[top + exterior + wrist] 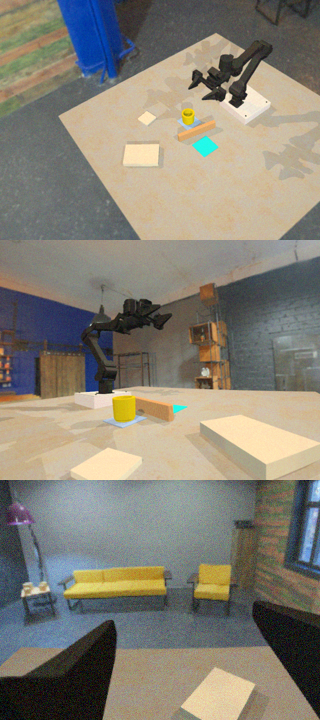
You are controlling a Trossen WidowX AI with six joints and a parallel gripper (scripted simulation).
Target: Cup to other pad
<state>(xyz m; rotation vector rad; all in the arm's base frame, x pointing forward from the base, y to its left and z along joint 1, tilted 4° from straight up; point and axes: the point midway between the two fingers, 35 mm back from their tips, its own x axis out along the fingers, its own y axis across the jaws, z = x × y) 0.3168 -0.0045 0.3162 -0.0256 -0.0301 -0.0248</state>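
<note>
Now: gripper tip 9 cm past the yellow cup, 14 cm to the left of it and 34 cm above it. From my gripper tip the other things lie so: cyan pad (3 cm behind, 4 cm to the left, 38 cm below); light blue pad (9 cm behind, 14 cm to the right, 38 cm below); large beige slab (25 cm ahead, 15 cm to the right, 36 cm below).
</note>
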